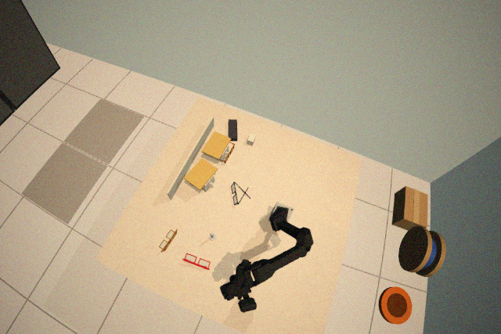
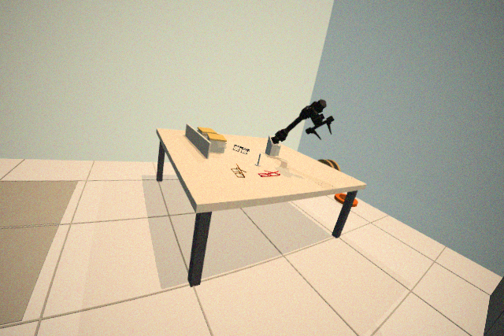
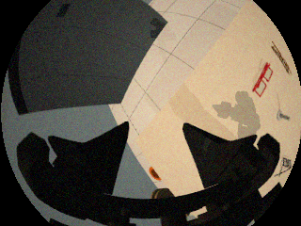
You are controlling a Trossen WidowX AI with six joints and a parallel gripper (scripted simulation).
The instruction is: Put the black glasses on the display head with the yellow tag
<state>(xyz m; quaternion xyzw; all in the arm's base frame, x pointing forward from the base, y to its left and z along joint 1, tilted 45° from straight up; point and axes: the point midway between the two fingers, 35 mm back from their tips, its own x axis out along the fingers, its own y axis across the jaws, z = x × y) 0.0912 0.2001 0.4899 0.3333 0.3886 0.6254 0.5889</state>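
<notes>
My gripper tip is 310 mm to the left of the upright pin, 270 mm above it and 220 mm short of it. From my gripper tip the other things lie so: grey upright panel (750 mm to the right, 490 mm ahead, 240 mm below); dark box (1040 mm to the right, 300 mm ahead, 280 mm below); white cube (990 mm to the right, 270 mm below, 160 mm ahead).
</notes>
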